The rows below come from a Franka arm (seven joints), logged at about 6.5 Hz.
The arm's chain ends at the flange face. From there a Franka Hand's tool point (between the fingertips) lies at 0.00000 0.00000 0.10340 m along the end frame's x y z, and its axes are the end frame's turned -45 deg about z.
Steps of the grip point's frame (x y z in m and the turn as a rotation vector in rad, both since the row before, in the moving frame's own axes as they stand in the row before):
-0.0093, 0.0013, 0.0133, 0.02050, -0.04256, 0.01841
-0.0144, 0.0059, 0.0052, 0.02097, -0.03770, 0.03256
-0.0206, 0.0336, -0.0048, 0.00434, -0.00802, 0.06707
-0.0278, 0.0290, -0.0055, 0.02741, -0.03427, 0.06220
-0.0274, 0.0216, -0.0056, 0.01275, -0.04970, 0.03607
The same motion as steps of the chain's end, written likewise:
-0.0010, 0.0059, 0.0134, -0.01560, -0.04459, 0.01841
-0.0017, 0.0132, 0.0053, -0.01183, -0.04149, 0.03256
0.0101, 0.0381, -0.0048, -0.00260, -0.00874, 0.06707
0.0054, 0.0398, -0.0054, -0.00485, -0.04361, 0.06220
0.0005, 0.0320, -0.0055, -0.02613, -0.04416, 0.03607

